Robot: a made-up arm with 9 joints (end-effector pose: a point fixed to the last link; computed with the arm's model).
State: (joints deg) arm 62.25 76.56 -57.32 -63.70 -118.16 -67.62 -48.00 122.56 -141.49
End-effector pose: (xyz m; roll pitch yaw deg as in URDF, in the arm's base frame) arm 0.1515 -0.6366 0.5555 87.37 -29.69 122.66
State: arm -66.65 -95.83 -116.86 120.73 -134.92 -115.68 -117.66 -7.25 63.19
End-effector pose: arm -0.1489 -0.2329 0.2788 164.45 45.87 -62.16
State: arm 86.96 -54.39 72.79 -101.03 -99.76 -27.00 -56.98 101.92 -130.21
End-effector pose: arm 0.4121 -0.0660 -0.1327 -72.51 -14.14 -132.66
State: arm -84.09 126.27 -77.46 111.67 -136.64 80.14 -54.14 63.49 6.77
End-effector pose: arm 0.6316 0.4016 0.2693 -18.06 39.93 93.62
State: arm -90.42 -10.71 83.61 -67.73 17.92 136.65 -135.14 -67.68 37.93
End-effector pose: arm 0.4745 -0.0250 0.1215 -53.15 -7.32 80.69
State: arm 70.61 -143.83 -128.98 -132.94 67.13 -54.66 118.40 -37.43 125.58
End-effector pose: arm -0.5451 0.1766 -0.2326 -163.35 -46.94 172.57
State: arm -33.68 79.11 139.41 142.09 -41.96 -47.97 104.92 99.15 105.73
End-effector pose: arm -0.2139 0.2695 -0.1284 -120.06 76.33 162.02
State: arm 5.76 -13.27 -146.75 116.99 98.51 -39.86 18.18 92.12 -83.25
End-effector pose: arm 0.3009 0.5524 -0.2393 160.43 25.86 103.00
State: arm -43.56 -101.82 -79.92 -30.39 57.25 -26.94 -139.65 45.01 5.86
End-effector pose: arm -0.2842 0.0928 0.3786 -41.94 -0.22 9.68
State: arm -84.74 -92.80 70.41 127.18 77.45 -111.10 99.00 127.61 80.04
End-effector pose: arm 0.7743 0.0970 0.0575 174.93 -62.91 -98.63
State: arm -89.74 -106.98 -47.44 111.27 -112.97 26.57 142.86 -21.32 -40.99
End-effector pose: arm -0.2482 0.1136 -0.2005 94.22 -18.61 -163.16
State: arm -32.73 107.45 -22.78 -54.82 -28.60 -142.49 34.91 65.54 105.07
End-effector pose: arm -0.4454 0.1696 1.0596 -157.89 19.27 -133.46
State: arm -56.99 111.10 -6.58 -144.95 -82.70 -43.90 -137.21 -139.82 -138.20
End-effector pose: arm -0.1389 0.6707 0.2736 106.32 -45.47 18.92
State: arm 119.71 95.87 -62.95 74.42 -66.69 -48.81 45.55 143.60 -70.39
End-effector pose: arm 0.1885 0.0908 -0.1930 -79.48 -48.89 89.77
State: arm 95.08 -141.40 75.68 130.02 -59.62 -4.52 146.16 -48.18 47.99
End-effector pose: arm 0.1772 -0.4707 0.3988 -118.96 -42.94 -26.32
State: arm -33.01 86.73 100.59 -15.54 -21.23 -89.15 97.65 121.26 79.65
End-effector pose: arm -0.1765 -0.6371 0.3392 -140.94 -63.30 121.26
